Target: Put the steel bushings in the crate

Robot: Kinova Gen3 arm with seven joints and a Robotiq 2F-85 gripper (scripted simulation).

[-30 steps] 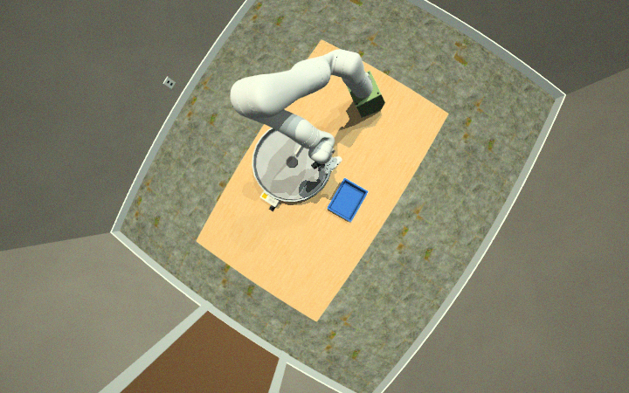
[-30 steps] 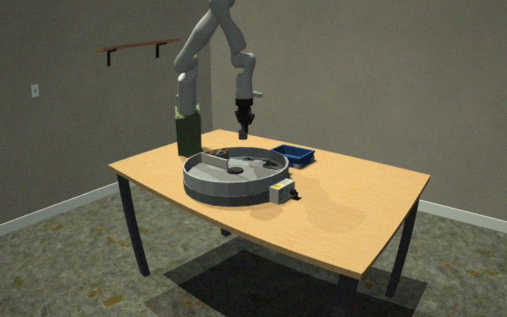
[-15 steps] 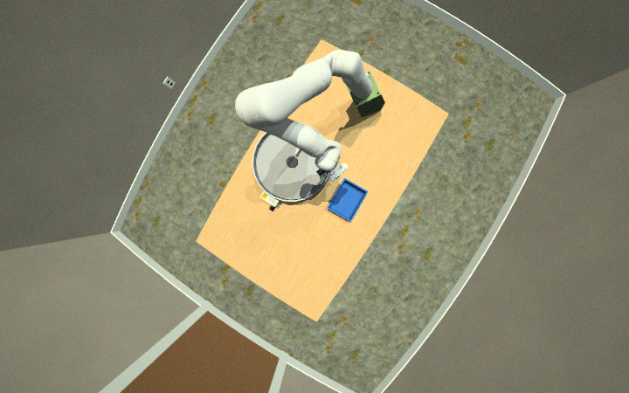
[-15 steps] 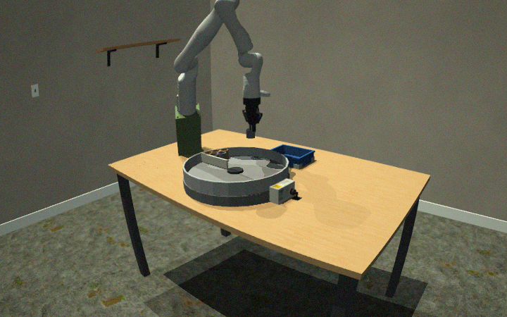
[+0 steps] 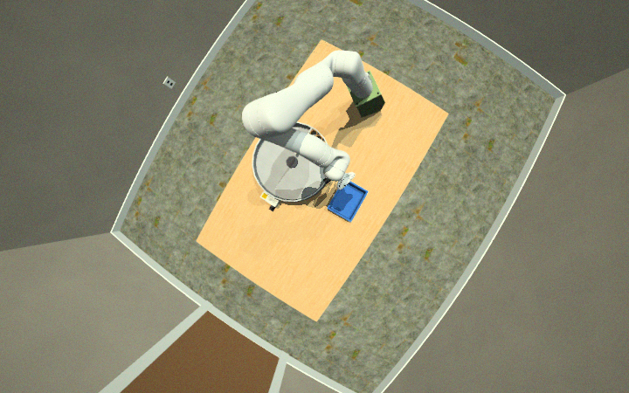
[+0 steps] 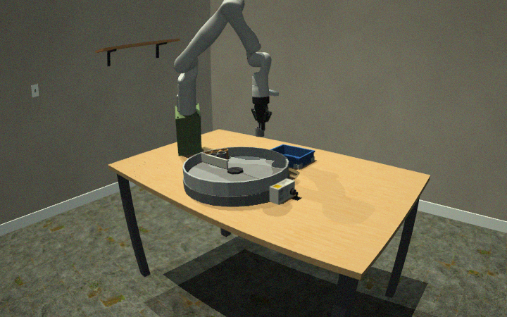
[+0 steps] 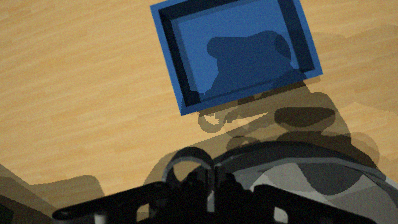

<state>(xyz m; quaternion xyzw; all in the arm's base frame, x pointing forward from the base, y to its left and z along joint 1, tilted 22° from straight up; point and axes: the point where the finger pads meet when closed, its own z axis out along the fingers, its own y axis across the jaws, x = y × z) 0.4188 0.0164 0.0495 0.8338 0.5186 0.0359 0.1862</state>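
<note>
Right now my hand is 160 mm above the blue crate, 110 mm to the right of it and 90 mm short of it. The rest, counted from my hand: grey turning table (240 mm to the right, 130 mm below).
</note>
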